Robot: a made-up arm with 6 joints.
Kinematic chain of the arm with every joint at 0, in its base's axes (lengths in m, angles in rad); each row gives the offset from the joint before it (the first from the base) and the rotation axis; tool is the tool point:
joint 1: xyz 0 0 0.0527 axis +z
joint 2: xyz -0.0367 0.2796 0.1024 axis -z
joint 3: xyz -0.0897 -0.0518 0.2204 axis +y
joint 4: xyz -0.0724 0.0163 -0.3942 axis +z
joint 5: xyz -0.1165 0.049 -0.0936 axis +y
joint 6: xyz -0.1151 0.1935 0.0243 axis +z
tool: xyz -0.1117 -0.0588 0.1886
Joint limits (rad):
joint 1: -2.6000..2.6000
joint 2: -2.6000..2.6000
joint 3: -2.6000..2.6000
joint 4: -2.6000..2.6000
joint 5: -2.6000..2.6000
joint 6: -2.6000..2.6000
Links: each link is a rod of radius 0.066 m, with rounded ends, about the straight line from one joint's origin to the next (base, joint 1, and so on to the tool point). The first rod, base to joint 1, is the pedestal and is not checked.
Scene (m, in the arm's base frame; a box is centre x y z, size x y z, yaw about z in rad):
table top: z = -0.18
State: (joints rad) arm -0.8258 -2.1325 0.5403 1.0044 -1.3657 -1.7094
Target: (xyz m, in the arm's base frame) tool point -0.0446 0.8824 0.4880
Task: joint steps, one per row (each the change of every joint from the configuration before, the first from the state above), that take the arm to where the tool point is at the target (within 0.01 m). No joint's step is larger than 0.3 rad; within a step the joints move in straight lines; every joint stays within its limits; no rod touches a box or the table.
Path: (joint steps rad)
1: -0.1341 0.2567 0.0792 -0.0982 -0.0247 0.0043
2: -0.1341 0.2566 0.0792 -0.0982 -0.0246 0.0044
3: -0.1341 0.2567 0.0792 -0.0982 -0.0247 0.0043
4: -0.1341 0.2566 0.0792 -0.0982 -0.0247 0.0044
5: -0.1341 0.2567 0.0792 -0.0982 -0.0246 0.0043
6: -0.1341 0.2566 0.0793 -0.0982 -0.0247 0.0044

